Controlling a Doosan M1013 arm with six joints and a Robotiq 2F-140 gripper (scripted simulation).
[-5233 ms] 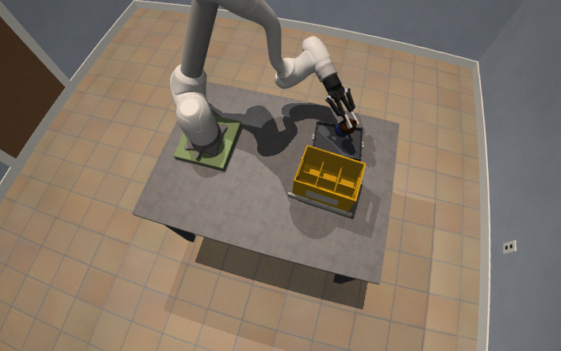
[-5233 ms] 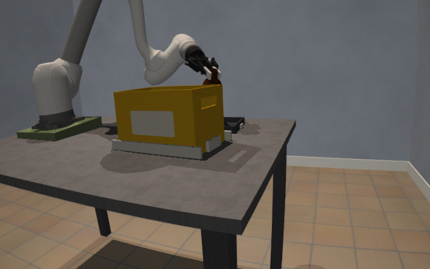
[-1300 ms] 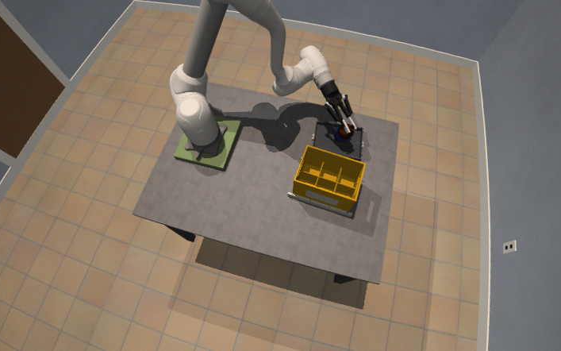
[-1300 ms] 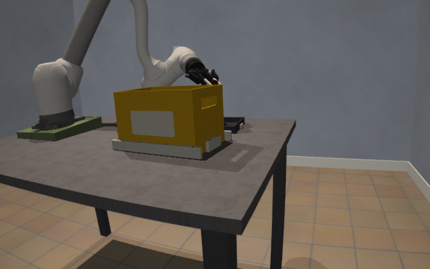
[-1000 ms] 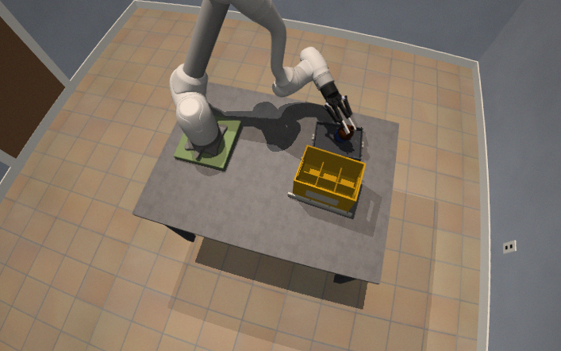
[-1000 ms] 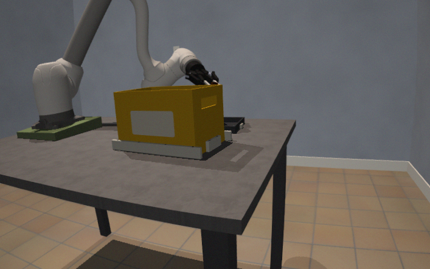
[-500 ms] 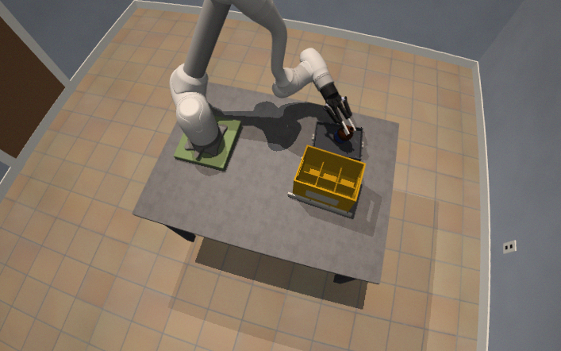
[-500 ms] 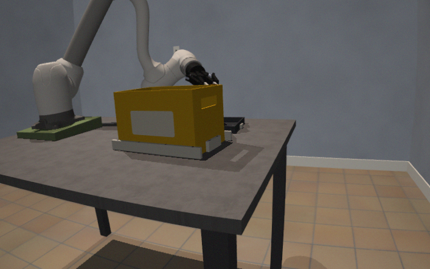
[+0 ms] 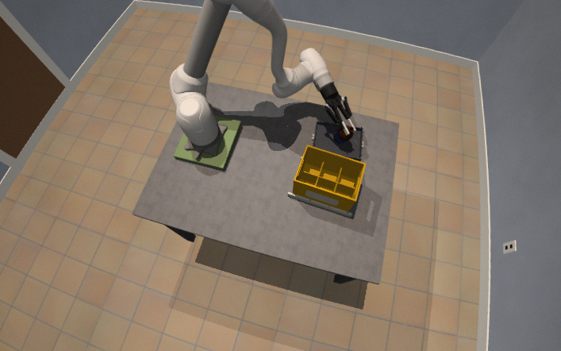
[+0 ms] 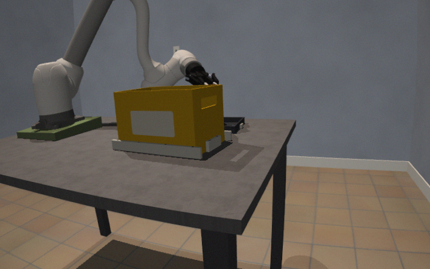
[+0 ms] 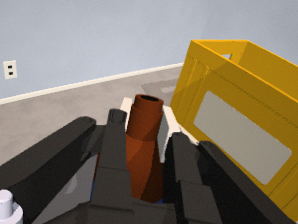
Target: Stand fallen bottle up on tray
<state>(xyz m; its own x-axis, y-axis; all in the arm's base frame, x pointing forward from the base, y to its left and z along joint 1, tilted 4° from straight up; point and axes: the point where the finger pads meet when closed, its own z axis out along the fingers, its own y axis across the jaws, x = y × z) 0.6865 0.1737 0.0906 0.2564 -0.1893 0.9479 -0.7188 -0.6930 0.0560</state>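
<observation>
The bottle is 6 cm below my hand. Also, from my hand: yellow crate: 27 cm to the right, 7 cm below, 4 cm behind; tray: 14 cm below, 2 cm behind.
</observation>
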